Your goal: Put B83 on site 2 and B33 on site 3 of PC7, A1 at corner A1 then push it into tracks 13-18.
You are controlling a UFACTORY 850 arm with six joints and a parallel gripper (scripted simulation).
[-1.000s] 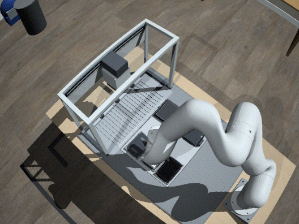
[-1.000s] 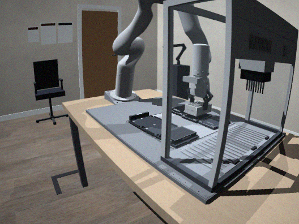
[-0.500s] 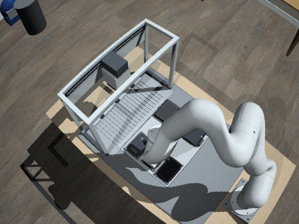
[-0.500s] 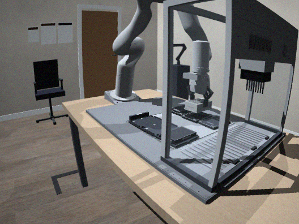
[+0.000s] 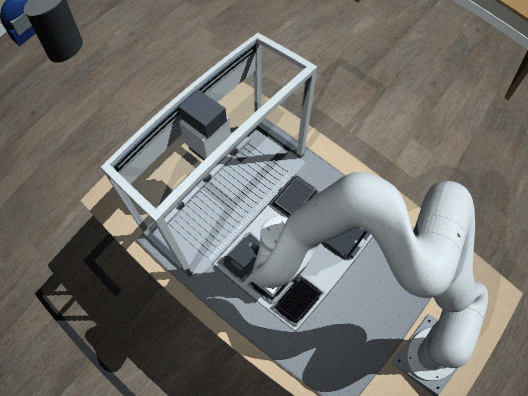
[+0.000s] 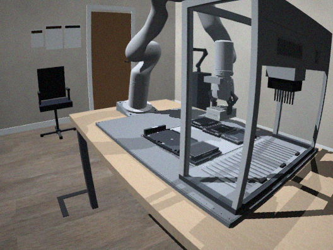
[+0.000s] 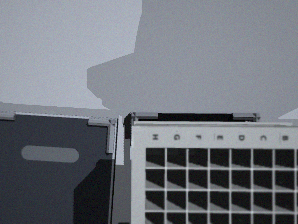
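Now: the plate carrier PC7 3 cm ahead of my hand, 26 cm to the right of it and 9 cm below it. The rest, counted from my hand: nest S2: 10 cm below; then black plate B38: 11 cm behind, 8 cm below; then nest S3: 11 cm ahead, 1 cm to the left, 10 cm below.
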